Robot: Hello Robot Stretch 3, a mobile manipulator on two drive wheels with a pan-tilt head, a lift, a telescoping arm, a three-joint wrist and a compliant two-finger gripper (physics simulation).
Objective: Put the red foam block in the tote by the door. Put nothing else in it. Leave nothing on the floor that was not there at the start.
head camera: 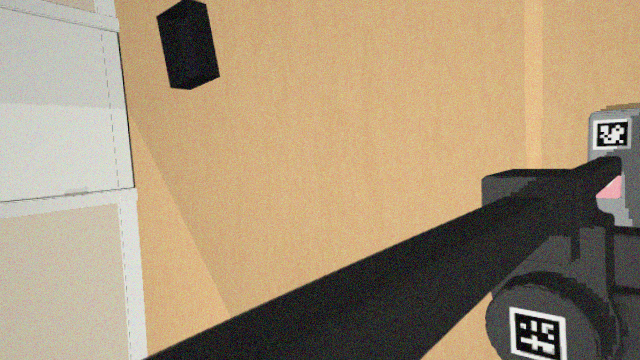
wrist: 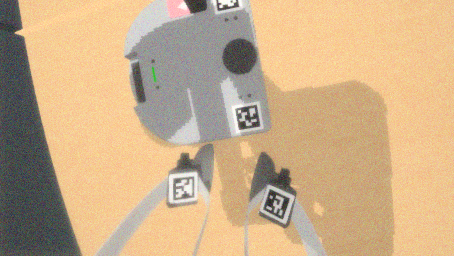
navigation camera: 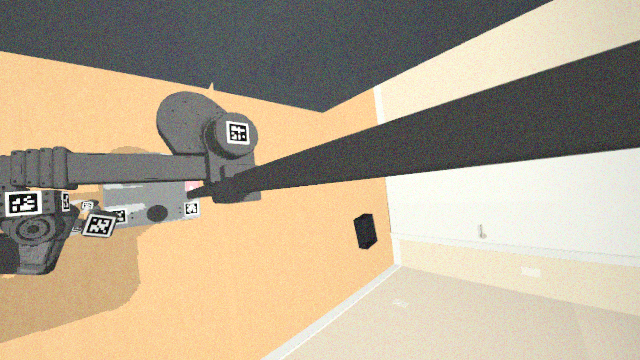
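Pixels of known places: robot's base at its link origin: (navigation camera: 157, 211).
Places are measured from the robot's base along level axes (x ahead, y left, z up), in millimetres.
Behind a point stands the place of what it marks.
Observation:
A black box (head camera: 189, 47) {x 439, y 1667, z 4 mm} (navigation camera: 366, 231) {x 456, y 1692, z 3 mm}, which looks like the tote, stands on the floor near the white door (head camera: 60, 145) {x 37, y 2176, z 323 mm} (navigation camera: 550, 200) {x 209, y 2180, z 1372 mm}. Its inside cannot be made out. The red foam block does not show in any of the three views. My gripper (wrist: 234, 165) {x -23, y -151, z 452 mm} is open, with a gap and bare floor between its fingertips in the wrist view. It points down over the floor beside my grey base (wrist: 200, 65) (navigation camera: 140, 197) {x -71, y -55, z 160 mm}, well apart from the black box.
A large dark panelled surface (navigation camera: 200, 40) {x -693, y 154, z 400 mm} (wrist: 30, 150) runs along one side of the floor. My black mast (head camera: 325, 295) {x -47, y 135, z 1153 mm} (navigation camera: 450, 130) {x -68, y 116, z 1211 mm} crosses the head and navigation views. A pale wall with a white baseboard (navigation camera: 335, 312) {x 1003, y 1096, z 52 mm} borders the floor.

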